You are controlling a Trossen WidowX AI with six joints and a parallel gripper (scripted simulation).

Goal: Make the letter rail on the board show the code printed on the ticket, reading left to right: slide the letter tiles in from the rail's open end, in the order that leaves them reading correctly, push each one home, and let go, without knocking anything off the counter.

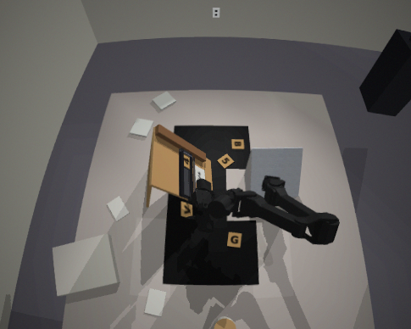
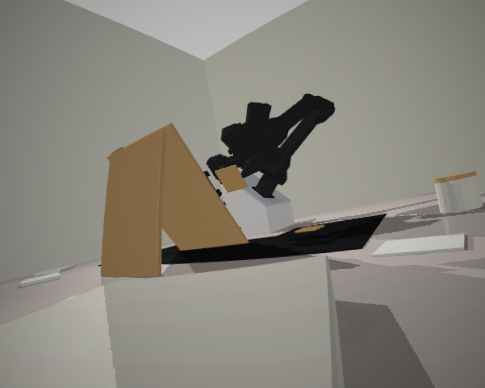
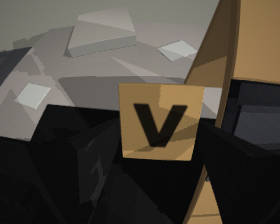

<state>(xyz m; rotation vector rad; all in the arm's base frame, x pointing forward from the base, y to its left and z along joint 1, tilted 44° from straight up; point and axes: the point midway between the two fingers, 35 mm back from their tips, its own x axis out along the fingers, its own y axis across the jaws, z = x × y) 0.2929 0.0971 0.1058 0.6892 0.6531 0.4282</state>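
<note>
My gripper tip is 30 mm short of the tile marked 4 and 200 mm to the left of it. Round my gripper tip: black mat (110 mm behind, 130 mm to the right, 160 mm below); then white ticket (20 mm behind, 180 mm to the right, 80 mm below); then v tile (right at my gripper tip).
</note>
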